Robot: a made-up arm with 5 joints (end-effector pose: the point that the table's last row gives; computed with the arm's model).
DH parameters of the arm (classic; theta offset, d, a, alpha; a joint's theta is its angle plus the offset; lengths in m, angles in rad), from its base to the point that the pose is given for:
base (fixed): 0 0 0 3.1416
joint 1: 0 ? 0.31 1.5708
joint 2: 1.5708 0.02 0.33 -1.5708
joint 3: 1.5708 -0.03 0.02 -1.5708
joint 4: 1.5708 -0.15 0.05 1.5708
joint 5: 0 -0.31 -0.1 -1.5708
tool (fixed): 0 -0.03 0 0
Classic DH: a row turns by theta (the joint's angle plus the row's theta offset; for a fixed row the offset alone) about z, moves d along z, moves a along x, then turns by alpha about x.
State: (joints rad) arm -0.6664 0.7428 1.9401 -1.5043 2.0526
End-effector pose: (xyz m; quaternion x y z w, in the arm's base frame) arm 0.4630 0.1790 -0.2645 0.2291 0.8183 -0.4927 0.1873
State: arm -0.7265 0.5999 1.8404 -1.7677 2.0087
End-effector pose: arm 0.4878 0.2370 -0.1702 0.2915 0.8785 -0.3022 0.2280
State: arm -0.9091 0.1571 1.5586 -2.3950 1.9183
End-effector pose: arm 0.4574 0.2329 0.0363 0.3588 0.8617 0.2532 0.2541
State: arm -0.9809 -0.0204 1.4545 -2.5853 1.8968
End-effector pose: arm 0.4386 0.2001 0.0540 0.3541 0.7958 0.4357 0.2268
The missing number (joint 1, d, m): -0.07
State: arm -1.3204 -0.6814 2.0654 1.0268 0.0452
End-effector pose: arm 0.2615 0.2586 -0.3499 -0.7678 -0.2979 0.3519 0.4448
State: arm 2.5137 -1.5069 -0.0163 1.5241 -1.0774
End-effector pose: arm -0.5695 -0.4034 -0.2362 -0.3563 0.5805 -0.6107 0.4039
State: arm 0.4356 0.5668 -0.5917 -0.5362 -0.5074
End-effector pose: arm 0.3870 0.1704 -0.2464 0.3833 0.4665 -0.4181 0.6787
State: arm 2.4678 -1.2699 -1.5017 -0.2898 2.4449
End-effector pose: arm -0.2414 -0.4832 0.2847 0.5148 0.7137 0.0489 0.4725
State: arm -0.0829 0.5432 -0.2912 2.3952 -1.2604
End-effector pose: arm -0.0614 -0.2105 -0.2375 -0.2818 0.1877 0.8942 0.2929
